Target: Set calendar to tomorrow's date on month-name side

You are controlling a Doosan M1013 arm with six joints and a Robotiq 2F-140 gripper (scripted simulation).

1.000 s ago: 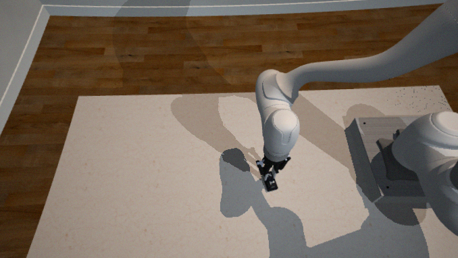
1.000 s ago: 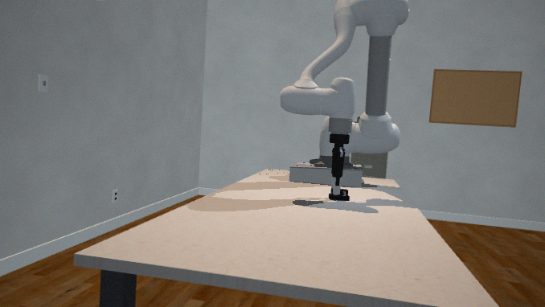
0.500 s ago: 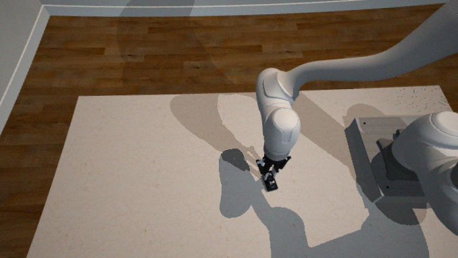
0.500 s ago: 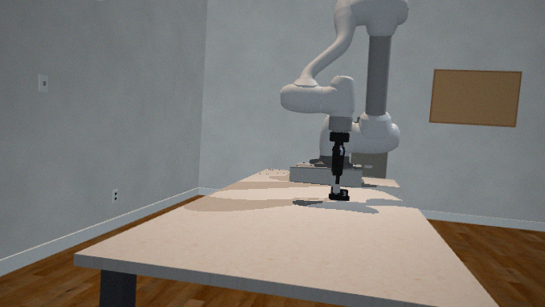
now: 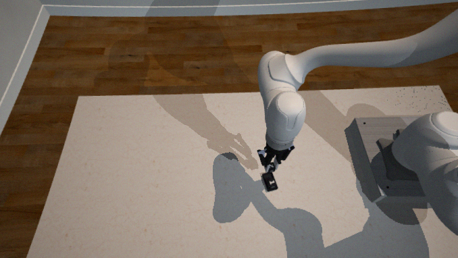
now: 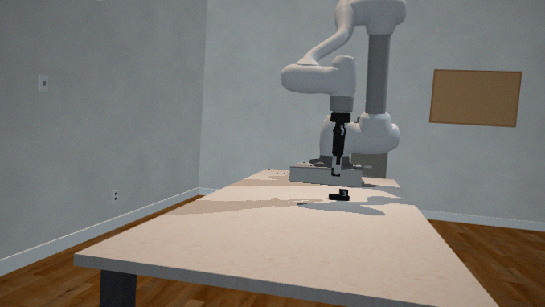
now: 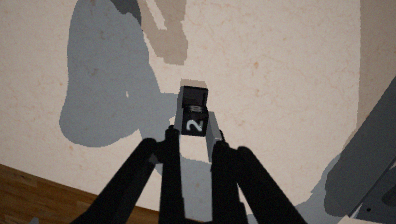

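Right now the black tray is 13 cm below my hand, 2 cm to the left of it and 1 cm behind it. From my hand the other things lie so: black cube 3 cm below.
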